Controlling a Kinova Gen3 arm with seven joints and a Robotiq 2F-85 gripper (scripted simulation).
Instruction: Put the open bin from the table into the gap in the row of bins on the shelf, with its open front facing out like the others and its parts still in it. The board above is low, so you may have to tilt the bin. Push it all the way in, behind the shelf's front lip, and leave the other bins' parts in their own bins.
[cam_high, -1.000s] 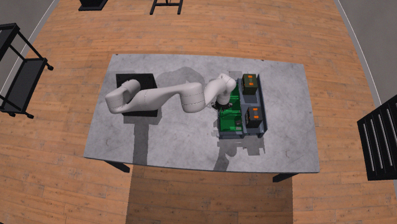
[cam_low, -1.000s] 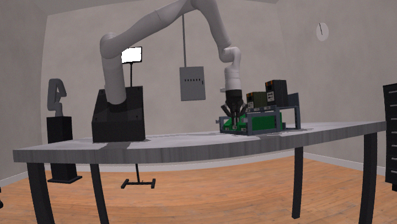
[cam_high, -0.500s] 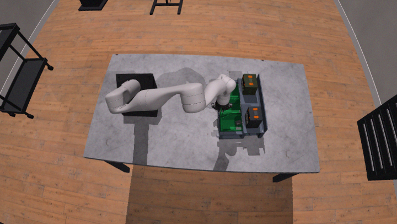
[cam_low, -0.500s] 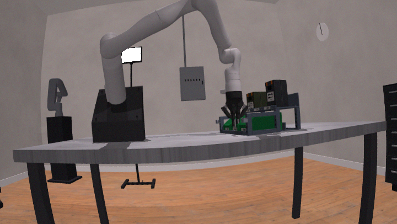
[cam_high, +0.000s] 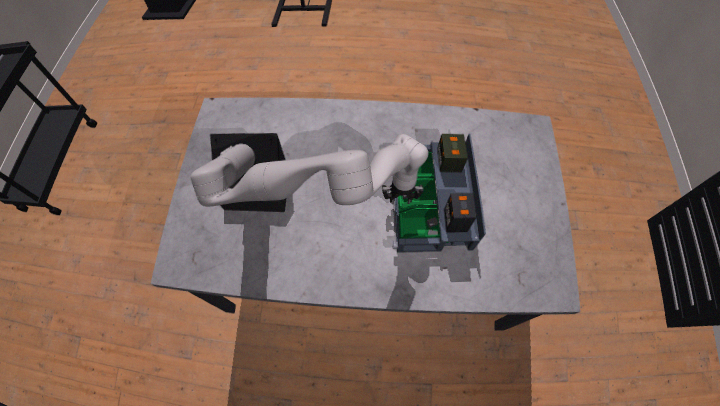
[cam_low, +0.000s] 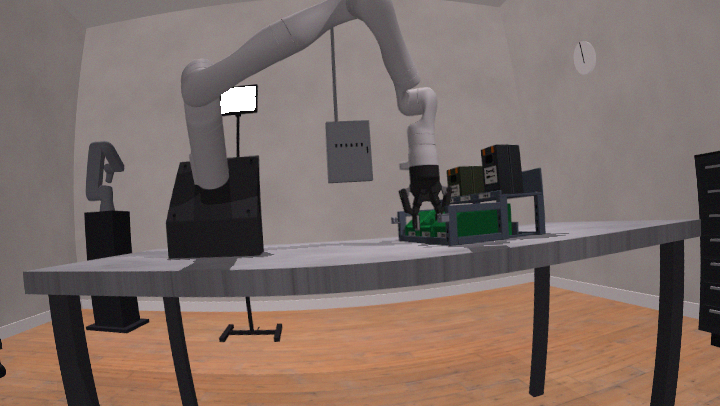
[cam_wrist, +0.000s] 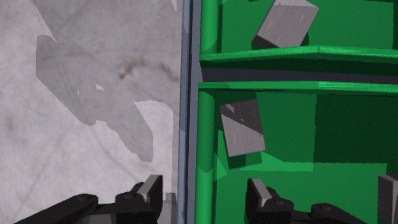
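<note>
Right now the grey part is 4 cm to the left of my hand, 3 cm below it and 1 cm ahead of it. Also, from my hand: grey shelf (10 cm ahead, 3 cm to the left, 2 cm above).
</note>
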